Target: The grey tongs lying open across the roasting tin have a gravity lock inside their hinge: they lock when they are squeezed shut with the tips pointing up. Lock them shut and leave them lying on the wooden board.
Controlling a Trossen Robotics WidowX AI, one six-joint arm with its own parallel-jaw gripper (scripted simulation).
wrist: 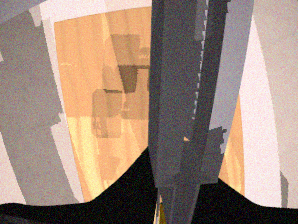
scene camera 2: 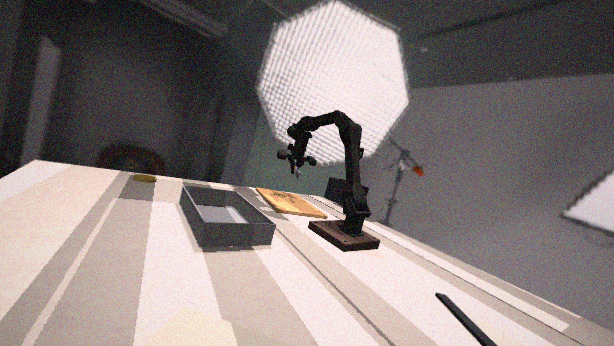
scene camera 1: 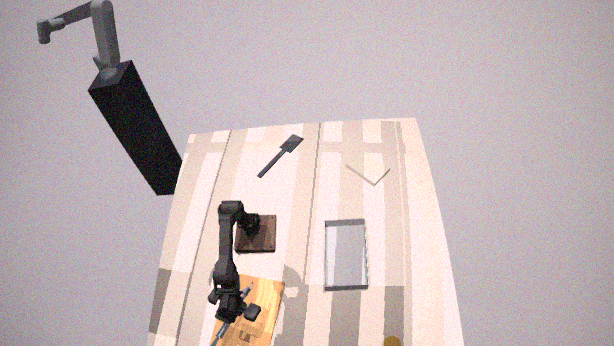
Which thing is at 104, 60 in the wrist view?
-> A wooden board.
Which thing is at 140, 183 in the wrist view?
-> My gripper.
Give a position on a grey roasting tin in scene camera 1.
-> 345, 262
